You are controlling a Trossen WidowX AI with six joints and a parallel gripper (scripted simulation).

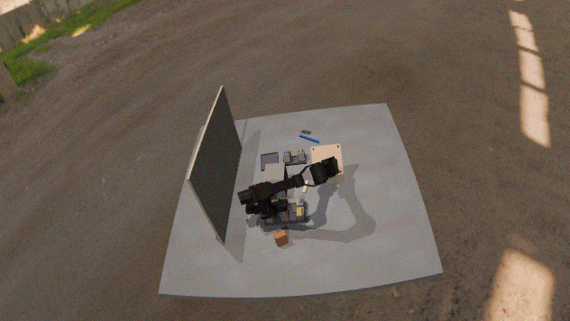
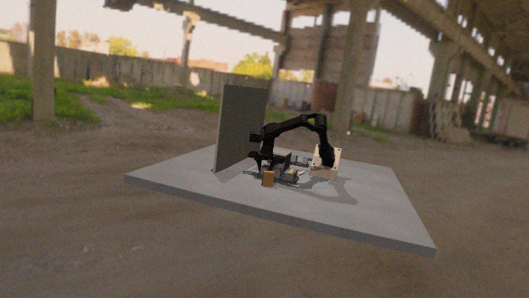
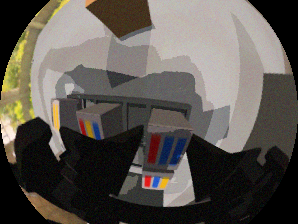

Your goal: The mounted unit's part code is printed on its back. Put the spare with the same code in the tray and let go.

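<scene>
Now: gripper tip 2 cm below the spare. From my gripper tip the other things lie so: grey mounted unit (20 cm to the right, 3 cm above, 2 cm behind); dark panel (22 cm ahead, 21 cm to the right, 21 cm above); brown cube (14 cm to the left, 6 cm behind, 2 cm above).
</scene>
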